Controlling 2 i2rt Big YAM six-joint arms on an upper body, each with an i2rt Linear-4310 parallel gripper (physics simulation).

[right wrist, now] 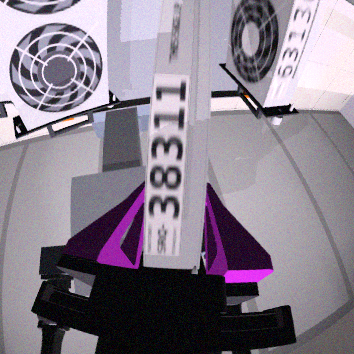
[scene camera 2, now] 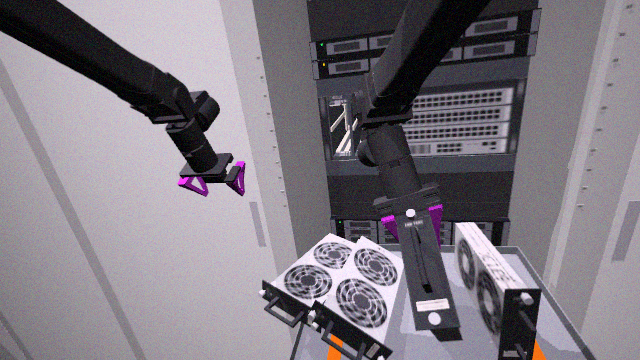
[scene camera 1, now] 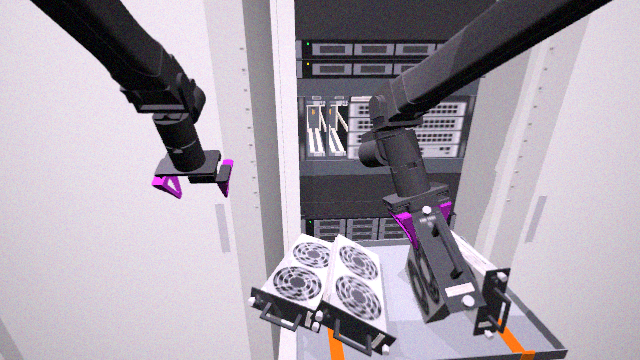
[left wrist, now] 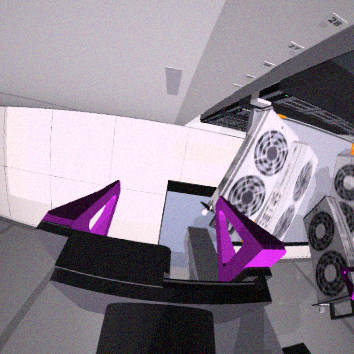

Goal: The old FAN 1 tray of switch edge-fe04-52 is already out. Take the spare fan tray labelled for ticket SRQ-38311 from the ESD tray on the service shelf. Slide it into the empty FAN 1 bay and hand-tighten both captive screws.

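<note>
The spare fan tray labelled 38311 (scene camera 1: 447, 260) (scene camera 2: 429, 270) (left wrist: 327, 245) (right wrist: 167, 165) hangs from my right gripper (scene camera 1: 432, 235) (scene camera 2: 419, 240) (right wrist: 176, 186), which is shut on its body. Its black faceplate with handle and two white screws faces the scene cameras, its long side upright and leaning. It is over the ESD tray (scene camera 1: 545, 327) (scene camera 2: 560, 308). My left gripper (scene camera 1: 203, 196) (scene camera 2: 224, 194) (left wrist: 169, 192) is open and empty, left of the rack. The switch (scene camera 1: 440, 125) (scene camera 2: 455, 120) has two open bays at its left; the bay numbers are unreadable.
Two fan trays (scene camera 1: 305, 270) (scene camera 1: 357, 277) lie side by side at the left of the ESD tray, fans up. Another fan tray (scene camera 1: 492, 300) (scene camera 2: 520, 320) stands on edge at the right, close to the held one. White cabinet walls flank the rack. My right arm partly covers the switch.
</note>
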